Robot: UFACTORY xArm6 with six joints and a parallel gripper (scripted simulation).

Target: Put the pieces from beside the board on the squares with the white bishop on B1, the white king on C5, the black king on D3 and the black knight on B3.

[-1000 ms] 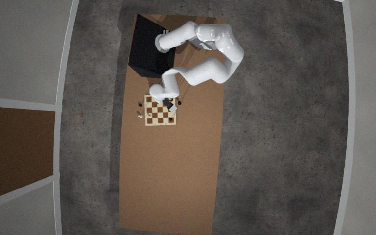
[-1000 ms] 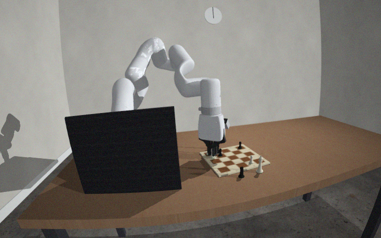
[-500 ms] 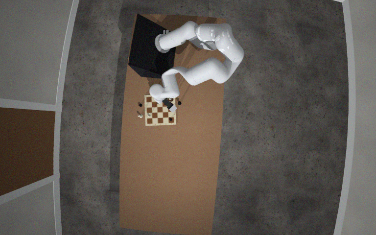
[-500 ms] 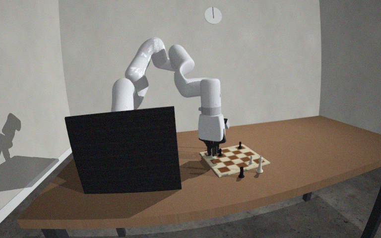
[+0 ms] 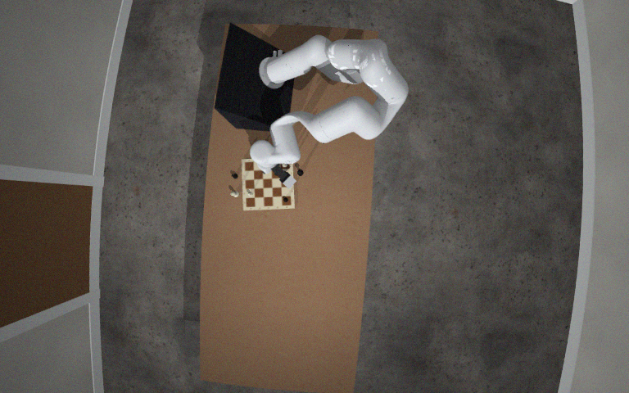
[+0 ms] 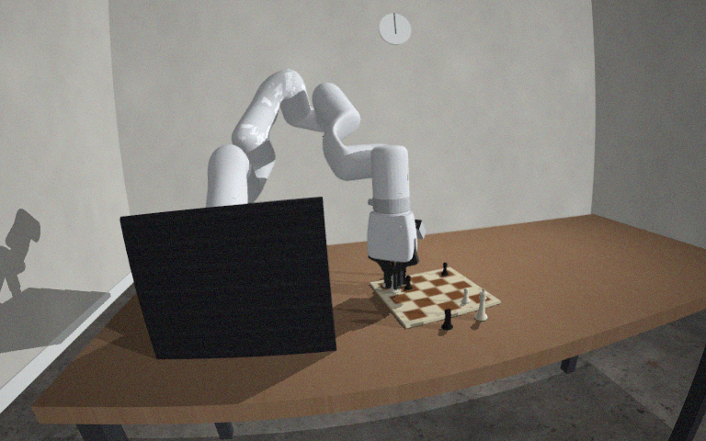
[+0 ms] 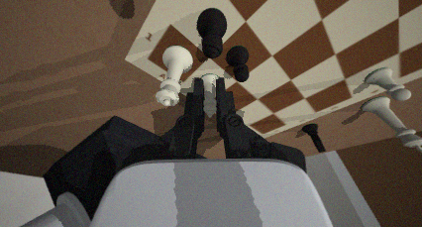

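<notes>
Right now my hand is 17 cm to the left of the white king, 13 cm short of it and 1 cm above it. Round my hand: chessboard (8 cm ahead, 3 cm to the right, 3 cm below); then black king (10 cm to the left, 3 cm ahead, 1 cm below); then white pawn (13 cm ahead, 10 cm to the right, 2 cm below).
</notes>
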